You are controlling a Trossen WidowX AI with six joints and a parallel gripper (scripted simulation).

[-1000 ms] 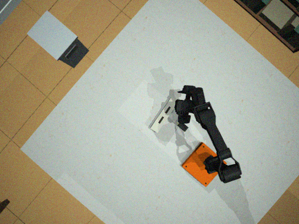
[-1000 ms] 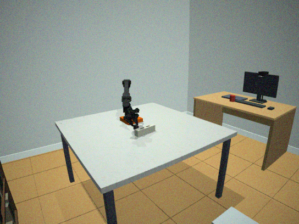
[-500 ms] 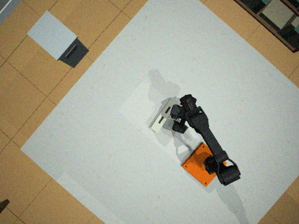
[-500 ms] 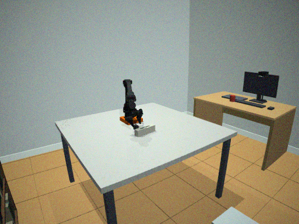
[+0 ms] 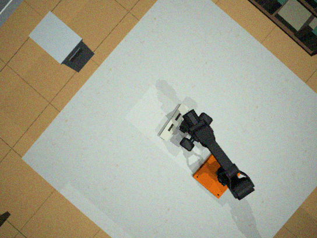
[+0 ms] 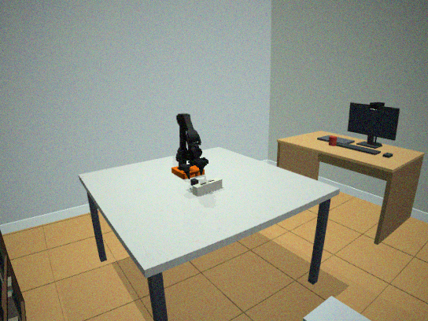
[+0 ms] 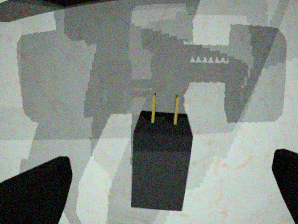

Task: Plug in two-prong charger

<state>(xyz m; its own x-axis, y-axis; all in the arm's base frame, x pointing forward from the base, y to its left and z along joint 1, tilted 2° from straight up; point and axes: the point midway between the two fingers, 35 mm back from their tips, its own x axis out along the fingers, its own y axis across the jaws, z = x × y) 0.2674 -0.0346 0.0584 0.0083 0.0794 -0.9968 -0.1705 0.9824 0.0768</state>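
My gripper tip is 1 cm to the right of the black two-prong charger and 5 cm above it.
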